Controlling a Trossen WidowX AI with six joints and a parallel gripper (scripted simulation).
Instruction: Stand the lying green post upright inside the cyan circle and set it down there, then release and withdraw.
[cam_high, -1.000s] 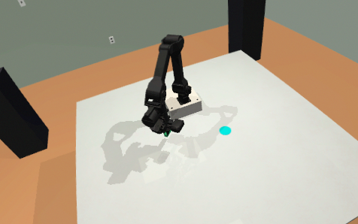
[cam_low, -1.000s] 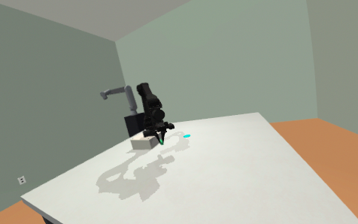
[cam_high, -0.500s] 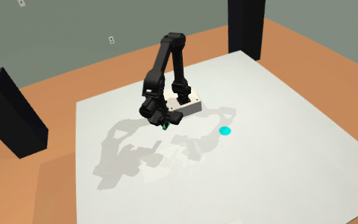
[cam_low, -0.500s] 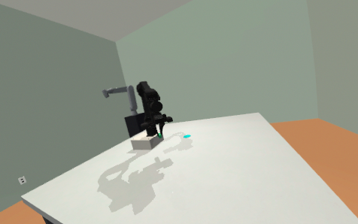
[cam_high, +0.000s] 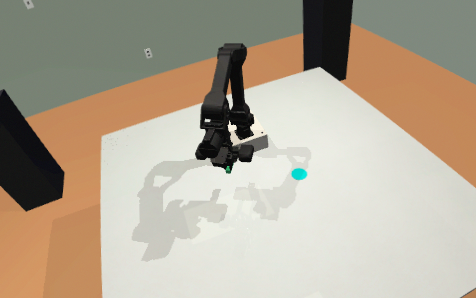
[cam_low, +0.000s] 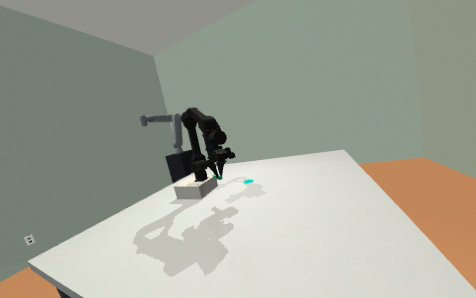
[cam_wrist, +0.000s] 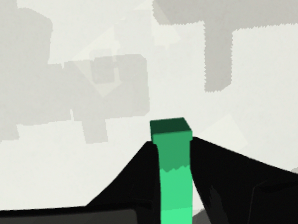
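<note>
Right now the green post is 20 mm behind my gripper tip and 10 mm to the left of it. Round my gripper tip: cyan circle (40 mm ahead, 260 mm to the left, 130 mm below).
</note>
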